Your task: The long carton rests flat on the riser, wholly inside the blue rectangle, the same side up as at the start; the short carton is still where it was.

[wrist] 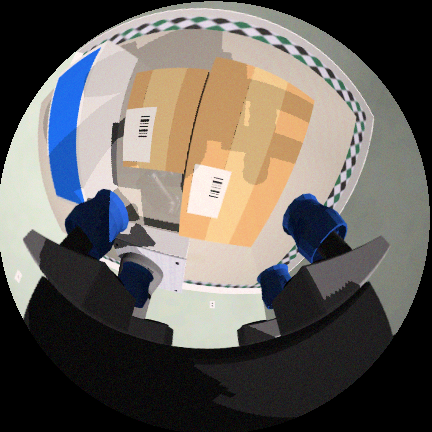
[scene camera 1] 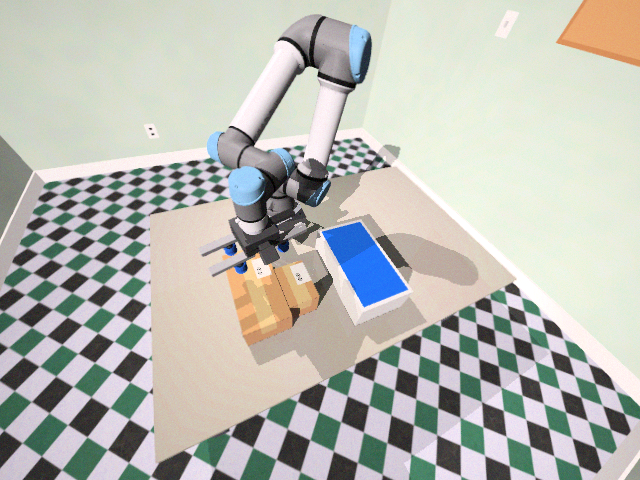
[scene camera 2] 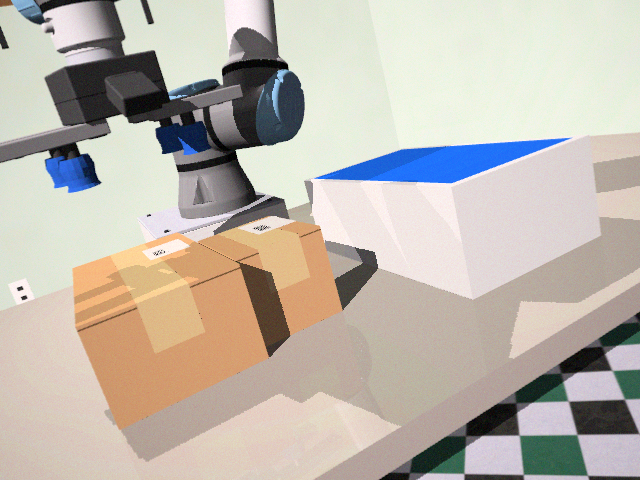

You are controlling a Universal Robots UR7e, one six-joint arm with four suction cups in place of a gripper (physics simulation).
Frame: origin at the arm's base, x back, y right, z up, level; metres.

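Seen in the pictures: hand at its tool point: (wrist: 204,255) (scene camera 2: 134,166); arm's base at its link origin: (scene camera 1: 277,204) (scene camera 2: 219,206).
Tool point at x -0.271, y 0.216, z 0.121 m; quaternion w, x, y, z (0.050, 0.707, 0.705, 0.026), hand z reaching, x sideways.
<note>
Pixels of each thing's middle, then the offset from my tool point to it. Level surfaces: height alone.
- long carton at the middle of its body: (scene camera 2: 155,306) (wrist: 237,159) (scene camera 1: 256,290) dx -0.040, dy +0.045, dz -0.162 m
- shorter carton at the middle of its body: (scene camera 2: 265,273) (wrist: 168,119) (scene camera 1: 295,289) dx -0.110, dy -0.072, dz -0.162 m
- riser at the middle of its body: (scene camera 2: 428,203) (wrist: 77,127) (scene camera 1: 358,267) dx -0.167, dy -0.318, dz -0.153 m
- blue rectangle at the middle of its body: (scene camera 2: 420,161) (scene camera 1: 361,258) dx -0.167, dy -0.318, dz -0.093 m
- beige table at its surface level: dz -0.214 m
The long carton (scene camera 1: 253,304) (scene camera 2: 165,320) (wrist: 260,130) lies flat on the table, its label and tape facing up. The shorter carton (scene camera 1: 300,294) (scene camera 2: 305,289) (wrist: 165,117) lies close along its side, label also up. The riser (scene camera 1: 385,308) (scene camera 2: 527,222) (wrist: 107,75) is a white block beside the short carton. The blue rectangle (scene camera 1: 372,268) (scene camera 2: 439,165) (wrist: 67,125) covers most of its top and bears no carton. My gripper (scene camera 1: 262,255) (scene camera 2: 125,155) (wrist: 205,255) hangs above the base-side end of the cartons, its blue cups apart from them. It is open and holds nothing; one cup is hidden in scene camera 1.
The cartons and riser stand on a beige table (scene camera 1: 196,361) (scene camera 2: 41,382) (wrist: 330,135). The arm's base (scene camera 2: 178,222) (wrist: 170,270) is behind the cartons. A gap separates the short carton from the riser, whose top is higher than the table. Walls stand behind the arm and beyond the riser.
</note>
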